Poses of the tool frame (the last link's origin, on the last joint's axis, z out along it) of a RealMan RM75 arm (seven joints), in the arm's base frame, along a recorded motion.
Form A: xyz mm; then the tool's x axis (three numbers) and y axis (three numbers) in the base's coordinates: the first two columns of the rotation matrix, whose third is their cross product.
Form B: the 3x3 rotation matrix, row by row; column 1 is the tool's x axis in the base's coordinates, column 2 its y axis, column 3 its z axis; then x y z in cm. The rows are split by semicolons. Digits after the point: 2 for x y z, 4 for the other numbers.
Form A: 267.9 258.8 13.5 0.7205 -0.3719 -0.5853 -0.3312 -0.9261 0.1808
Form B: 0.7205 -0.3312 -0.6093; -0.3719 -0.9261 0.0636; -0.5853 0.1808 -0.7904; 26.79 25.88 1.35
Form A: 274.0 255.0 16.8 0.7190 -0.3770 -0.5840 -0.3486 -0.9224 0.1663
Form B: 0.7190 -0.3486 -0.6014; -0.3770 -0.9224 0.0840; -0.5840 0.1663 -0.7946; 27.40 25.50 1.68
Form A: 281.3 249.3 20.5 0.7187 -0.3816 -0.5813 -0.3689 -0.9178 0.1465
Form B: 0.7187 -0.3689 -0.5894; -0.3816 -0.9178 0.1092; -0.5813 0.1465 -0.8004; 28.13 24.93 2.05
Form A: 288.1 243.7 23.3 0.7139 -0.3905 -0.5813 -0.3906 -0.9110 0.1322
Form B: 0.7139 -0.3906 -0.5812; -0.3905 -0.9110 0.1327; -0.5813 0.1322 -0.8029; 28.81 24.37 2.33
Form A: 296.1 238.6 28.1 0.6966 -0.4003 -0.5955 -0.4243 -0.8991 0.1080
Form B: 0.6966 -0.4243 -0.5786; -0.4003 -0.8991 0.1774; -0.5955 0.1080 -0.7962; 29.61 23.86 2.81
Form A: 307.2 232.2 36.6 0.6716 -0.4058 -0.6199 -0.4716 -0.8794 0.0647
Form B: 0.6716 -0.4716 -0.5714; -0.4058 -0.8794 0.2489; -0.6199 0.0647 -0.7820; 30.72 23.22 3.66
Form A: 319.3 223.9 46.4 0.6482 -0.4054 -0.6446 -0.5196 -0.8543 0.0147
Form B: 0.6482 -0.5196 -0.5566; -0.4054 -0.8543 0.3254; -0.6446 0.0147 -0.7644; 31.93 22.39 4.64
